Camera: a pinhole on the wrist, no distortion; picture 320 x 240 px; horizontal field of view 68.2 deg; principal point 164.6 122.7 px. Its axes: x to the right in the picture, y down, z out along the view. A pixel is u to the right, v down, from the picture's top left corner.
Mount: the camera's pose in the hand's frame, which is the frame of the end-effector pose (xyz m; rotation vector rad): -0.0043 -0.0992 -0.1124 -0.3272 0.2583 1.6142
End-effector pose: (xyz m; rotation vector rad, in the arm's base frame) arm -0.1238 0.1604 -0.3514 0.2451 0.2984 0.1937
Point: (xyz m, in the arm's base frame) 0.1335 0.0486 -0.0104
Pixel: 90.3 52.9
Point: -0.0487 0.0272 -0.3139
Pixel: 26.5 69.3
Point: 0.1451 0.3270 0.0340
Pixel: 204.4 30.6
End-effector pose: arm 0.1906 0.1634 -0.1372 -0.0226 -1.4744 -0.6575
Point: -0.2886 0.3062 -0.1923
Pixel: 73.1 149.5
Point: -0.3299 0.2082 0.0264
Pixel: 58.1 48.6
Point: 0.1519 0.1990 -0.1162
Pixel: 226.9 92.9
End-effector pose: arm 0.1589 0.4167 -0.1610 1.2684 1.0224 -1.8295
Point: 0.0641 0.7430 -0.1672
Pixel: behind the camera
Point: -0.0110 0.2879 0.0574
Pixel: 52.0 221.9
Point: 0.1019 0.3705 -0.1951
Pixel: 176.2 34.4
